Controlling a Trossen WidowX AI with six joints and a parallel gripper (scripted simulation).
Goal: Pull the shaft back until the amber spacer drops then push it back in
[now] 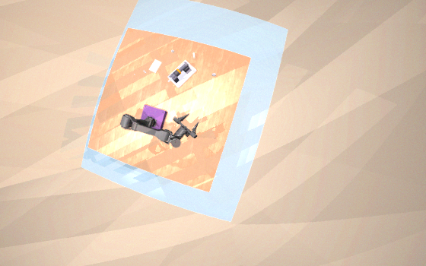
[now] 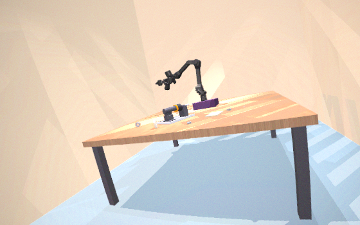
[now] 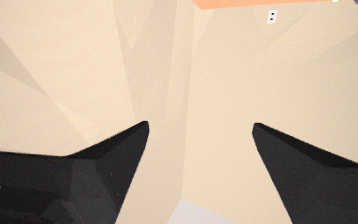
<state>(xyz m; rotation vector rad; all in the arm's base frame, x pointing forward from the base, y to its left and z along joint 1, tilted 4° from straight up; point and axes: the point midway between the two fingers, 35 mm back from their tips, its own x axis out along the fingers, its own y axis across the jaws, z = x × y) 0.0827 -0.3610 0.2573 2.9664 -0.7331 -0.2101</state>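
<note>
The shaft is 34 cm ahead of my gripper tip, 28 cm to the left of it and 23 cm below it. Round my gripper tip: white peg (58 cm ahead, 28 cm below, 18 cm to the left); amber spacer (38 cm ahead, 26 cm to the left, 23 cm below); flat white sheet (53 cm to the left, 42 cm ahead, 30 cm below).
</note>
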